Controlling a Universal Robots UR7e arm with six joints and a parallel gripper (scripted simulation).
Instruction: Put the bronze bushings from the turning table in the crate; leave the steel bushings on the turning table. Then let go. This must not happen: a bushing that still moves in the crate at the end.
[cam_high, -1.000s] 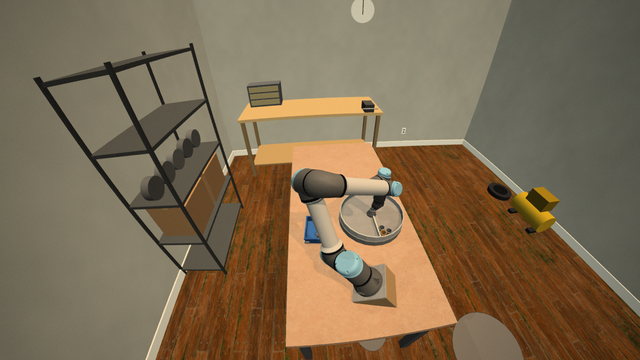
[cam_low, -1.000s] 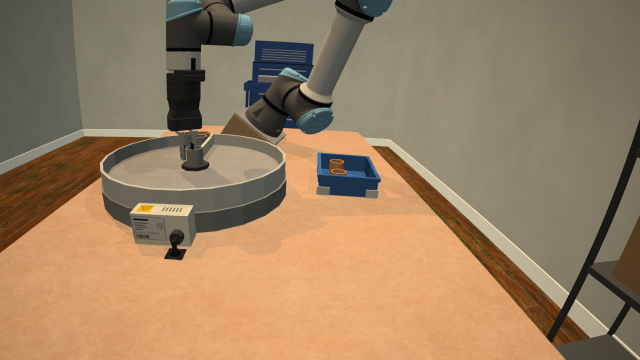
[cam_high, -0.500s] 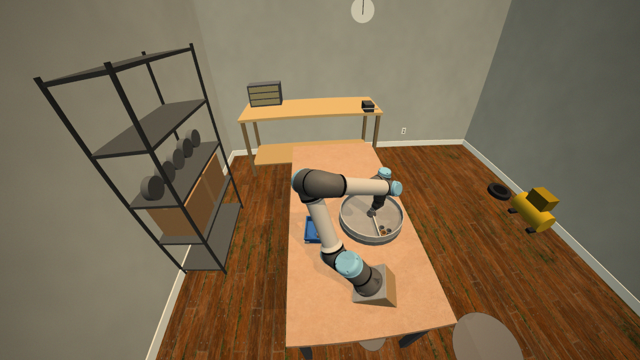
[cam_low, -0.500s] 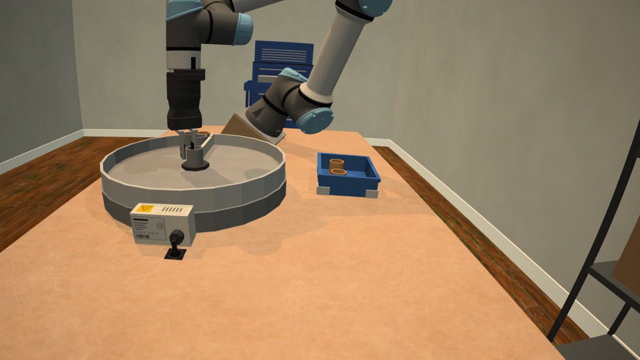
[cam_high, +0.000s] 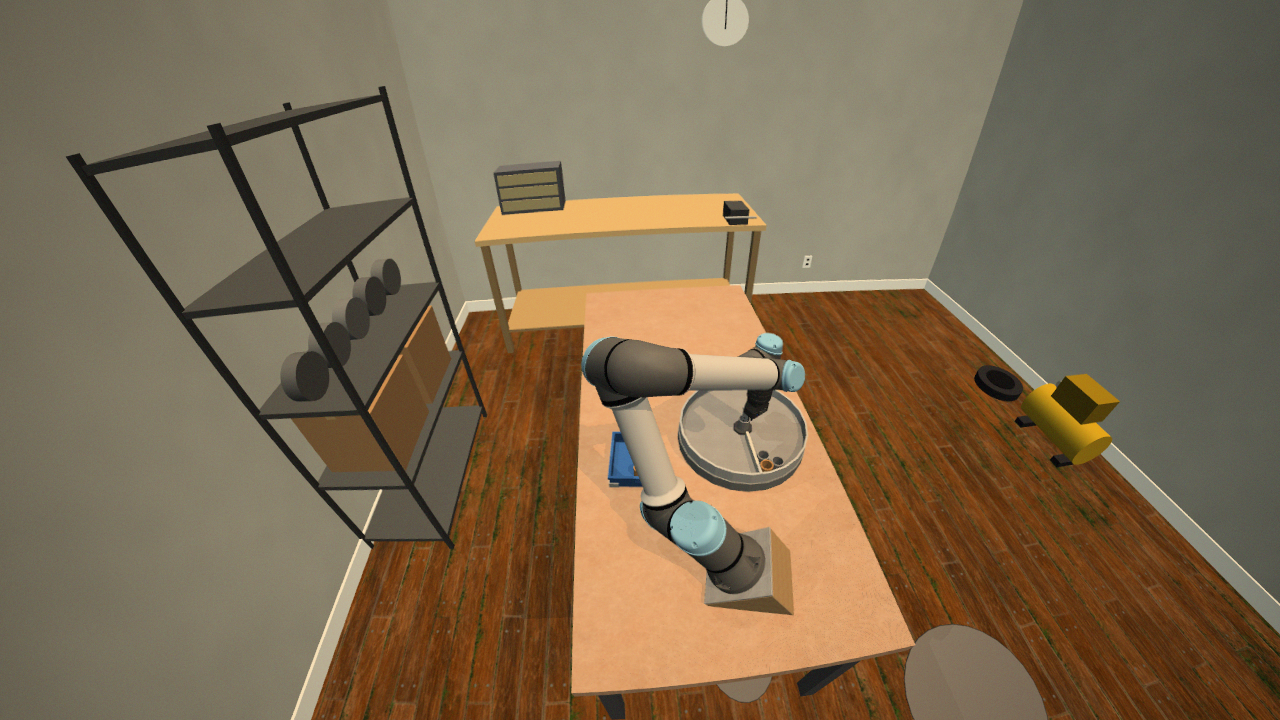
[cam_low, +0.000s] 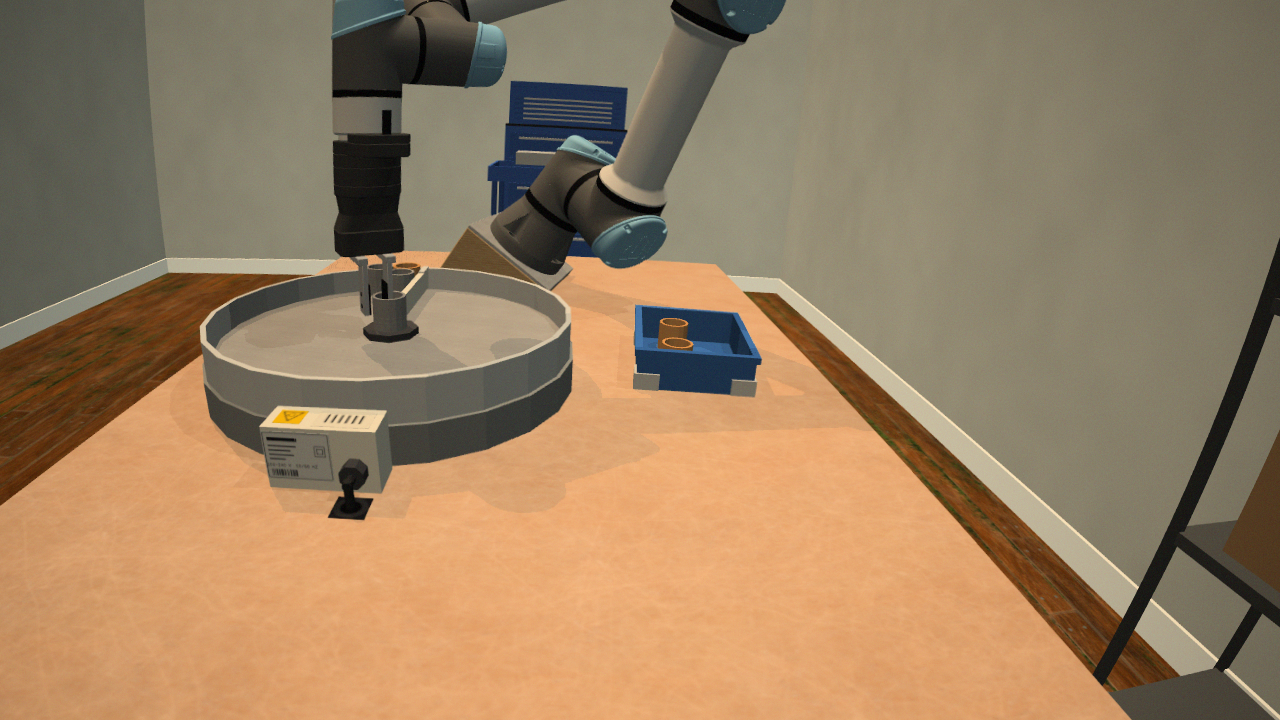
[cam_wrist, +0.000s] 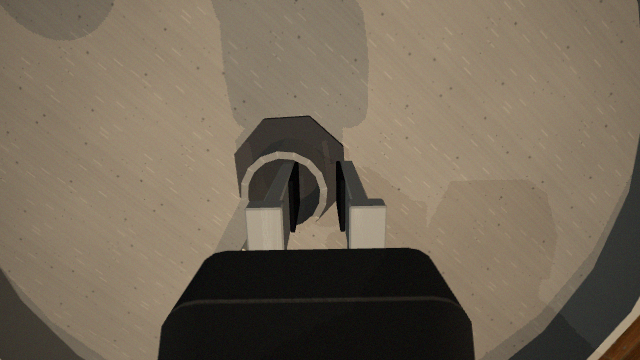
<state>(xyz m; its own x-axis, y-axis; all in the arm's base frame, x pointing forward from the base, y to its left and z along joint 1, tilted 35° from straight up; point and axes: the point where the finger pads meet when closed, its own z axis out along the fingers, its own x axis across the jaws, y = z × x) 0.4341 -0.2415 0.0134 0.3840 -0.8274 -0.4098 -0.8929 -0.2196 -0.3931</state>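
Now: the turning table 5 cm below my hand, 1 cm to the left of it and 1 cm behind it. Also, from my hand: blue crate (39 cm to the left, 7 cm below, 3 cm behind).
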